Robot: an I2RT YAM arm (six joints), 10 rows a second.
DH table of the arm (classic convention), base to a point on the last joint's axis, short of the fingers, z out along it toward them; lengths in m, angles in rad. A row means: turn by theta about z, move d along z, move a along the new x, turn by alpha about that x. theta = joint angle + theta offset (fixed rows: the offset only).
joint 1: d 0.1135, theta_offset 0, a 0.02, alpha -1.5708
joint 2: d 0, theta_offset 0, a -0.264, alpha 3.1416
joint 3: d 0, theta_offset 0.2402, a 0.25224, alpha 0
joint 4: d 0, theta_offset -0.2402, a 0.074, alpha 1.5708
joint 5: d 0, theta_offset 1.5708, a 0, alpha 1.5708
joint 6: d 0.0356, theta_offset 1.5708, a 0, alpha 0
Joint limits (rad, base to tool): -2.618..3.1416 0..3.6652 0..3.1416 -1.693..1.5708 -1.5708..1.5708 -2.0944..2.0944
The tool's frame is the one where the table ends.
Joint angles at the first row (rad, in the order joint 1, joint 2, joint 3, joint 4, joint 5, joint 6):
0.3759 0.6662 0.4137 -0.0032 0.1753 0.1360
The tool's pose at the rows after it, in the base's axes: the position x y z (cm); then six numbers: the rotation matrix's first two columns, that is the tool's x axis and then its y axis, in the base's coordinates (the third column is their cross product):
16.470, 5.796, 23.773, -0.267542, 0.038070, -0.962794, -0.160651, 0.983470, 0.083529
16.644, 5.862, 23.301, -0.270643, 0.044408, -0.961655, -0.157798, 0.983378, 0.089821
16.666, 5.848, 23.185, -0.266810, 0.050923, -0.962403, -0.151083, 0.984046, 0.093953
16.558, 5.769, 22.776, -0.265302, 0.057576, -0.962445, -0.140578, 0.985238, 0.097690
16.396, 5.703, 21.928, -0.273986, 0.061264, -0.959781, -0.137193, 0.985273, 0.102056
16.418, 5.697, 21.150, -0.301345, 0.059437, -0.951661, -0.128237, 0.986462, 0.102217
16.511, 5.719, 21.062, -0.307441, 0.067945, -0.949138, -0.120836, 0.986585, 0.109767
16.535, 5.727, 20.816, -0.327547, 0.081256, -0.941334, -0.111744, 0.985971, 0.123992
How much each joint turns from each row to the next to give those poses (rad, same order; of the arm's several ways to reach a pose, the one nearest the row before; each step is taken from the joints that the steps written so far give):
0.0000 0.0309 -0.0233 0.0454 0.0099 0.0004
0.0001 0.0149 -0.0148 0.0274 0.0008 0.0072
0.0000 0.0015 -0.0061 0.0118 0.0061 0.0050
-0.0001 -0.0053 -0.0180 0.0138 0.0095 0.0061
0.0001 -0.0034 -0.0309 0.0187 0.0008 0.0069
0.0000 0.0133 -0.0160 -0.0008 0.0038 0.0087
-0.0001 0.0088 0.0008 0.0019 0.0038 0.0107
0.0000 0.0072 0.0000 -0.0130 0.0004 0.0206

